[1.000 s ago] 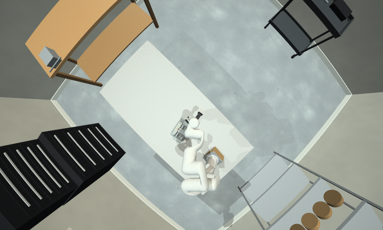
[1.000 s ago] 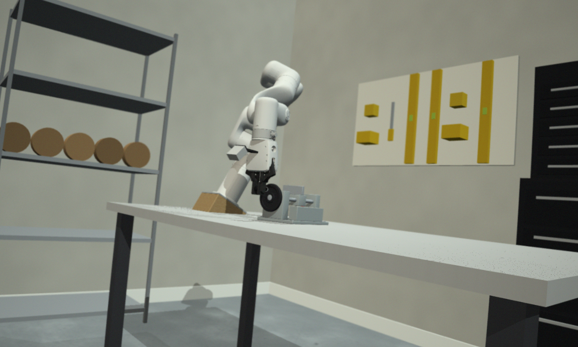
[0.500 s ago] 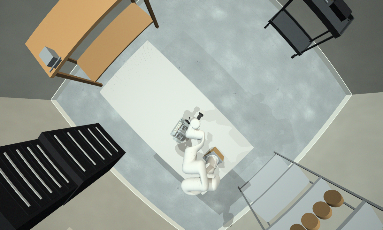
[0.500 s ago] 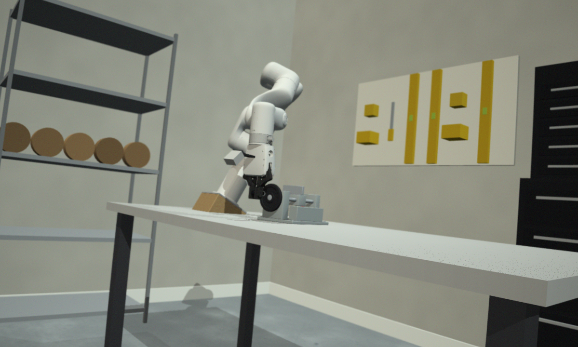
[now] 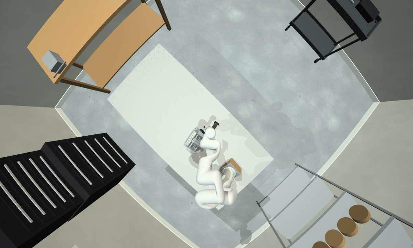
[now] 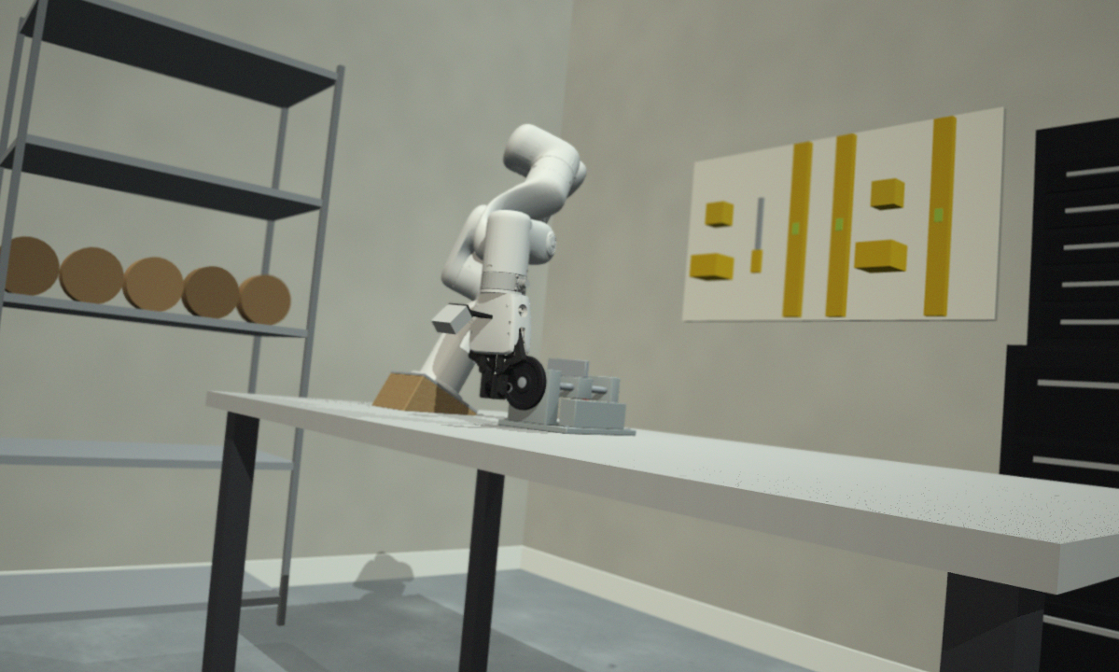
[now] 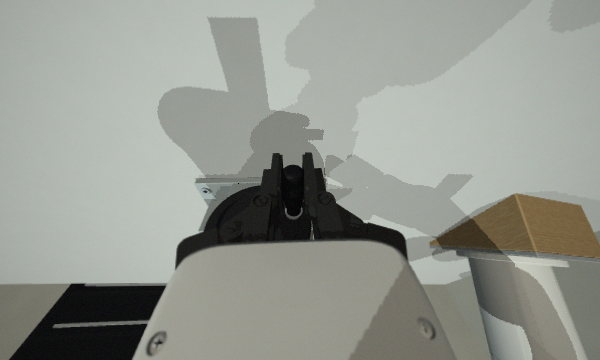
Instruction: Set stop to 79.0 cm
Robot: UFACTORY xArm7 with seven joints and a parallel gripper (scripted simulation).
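Now: hand 20 mm to the right of the black handwheel.
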